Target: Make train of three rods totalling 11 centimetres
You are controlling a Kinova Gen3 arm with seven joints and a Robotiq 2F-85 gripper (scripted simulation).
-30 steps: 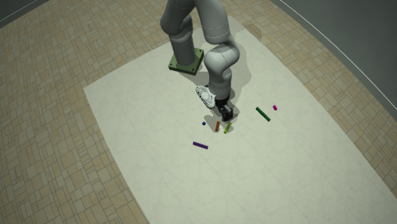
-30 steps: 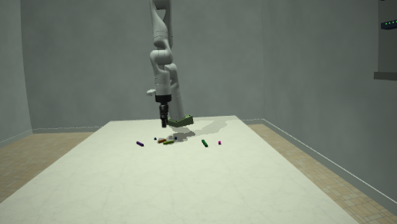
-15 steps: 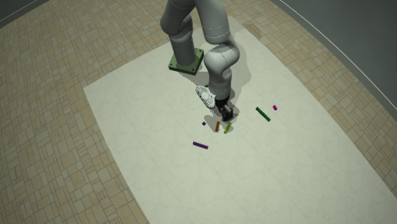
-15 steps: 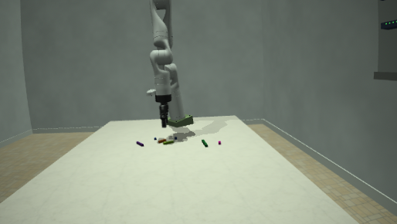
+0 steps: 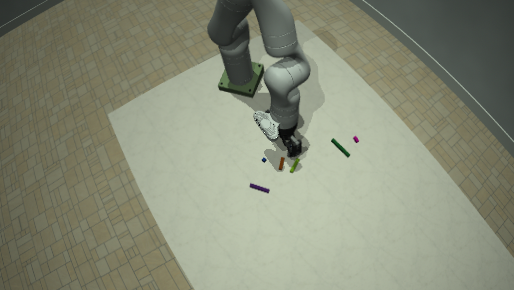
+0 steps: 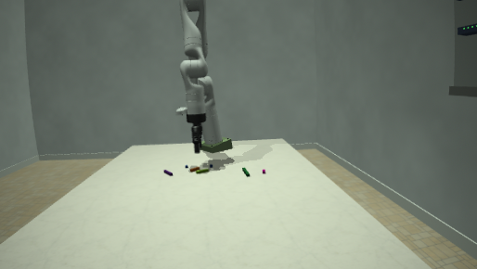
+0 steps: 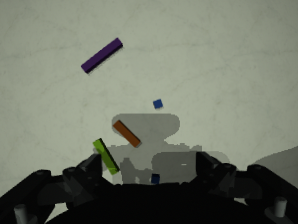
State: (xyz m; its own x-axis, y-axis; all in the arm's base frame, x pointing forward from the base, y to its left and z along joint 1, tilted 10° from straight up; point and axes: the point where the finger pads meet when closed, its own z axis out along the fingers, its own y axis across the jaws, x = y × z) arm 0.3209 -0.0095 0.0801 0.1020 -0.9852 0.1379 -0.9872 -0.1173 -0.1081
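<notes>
Now: hand 250 mm to the right of the magenta rod, 70 mm short of it and 70 mm above it. Round my hand: lime rod 70 mm below, 50 mm ahead, 20 mm to the left; then orange rod 70 mm below, 30 mm ahead, 10 mm to the right; then purple rod 110 mm to the right, 70 mm below, 70 mm ahead.
</notes>
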